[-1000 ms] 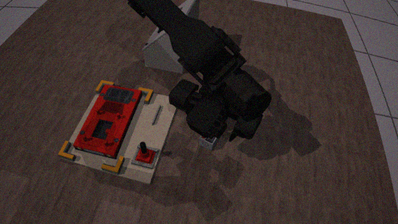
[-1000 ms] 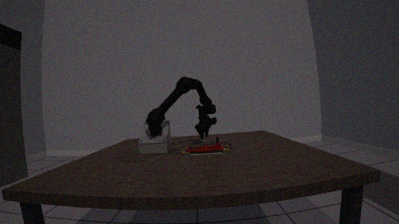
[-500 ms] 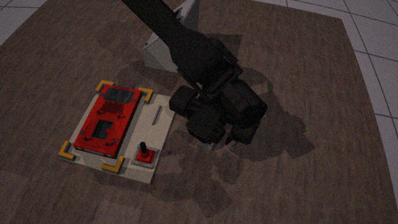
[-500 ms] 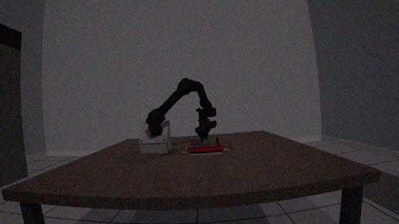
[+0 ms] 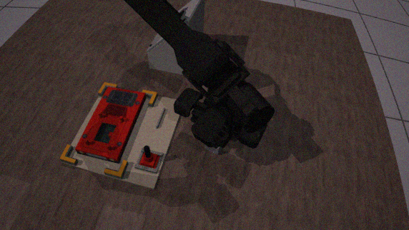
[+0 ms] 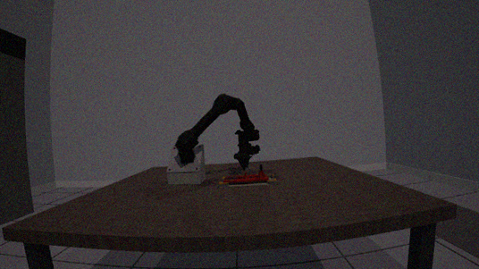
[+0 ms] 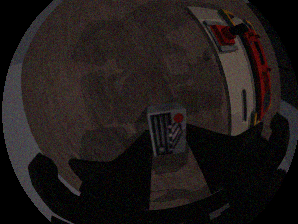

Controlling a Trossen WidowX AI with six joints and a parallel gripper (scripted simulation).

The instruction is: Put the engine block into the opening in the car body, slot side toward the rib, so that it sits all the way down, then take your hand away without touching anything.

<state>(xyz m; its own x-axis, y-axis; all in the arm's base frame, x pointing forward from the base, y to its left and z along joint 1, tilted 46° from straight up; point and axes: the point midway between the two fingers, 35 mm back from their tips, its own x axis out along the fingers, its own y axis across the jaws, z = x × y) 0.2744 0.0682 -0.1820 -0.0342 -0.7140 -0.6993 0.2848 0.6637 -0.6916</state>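
Right now the black upright peg is 13 cm to the right of my gripper tip, 8 cm ahead of it and 1 cm above it. From my gripper tip the other things lie so: grey engine block 1 cm below.
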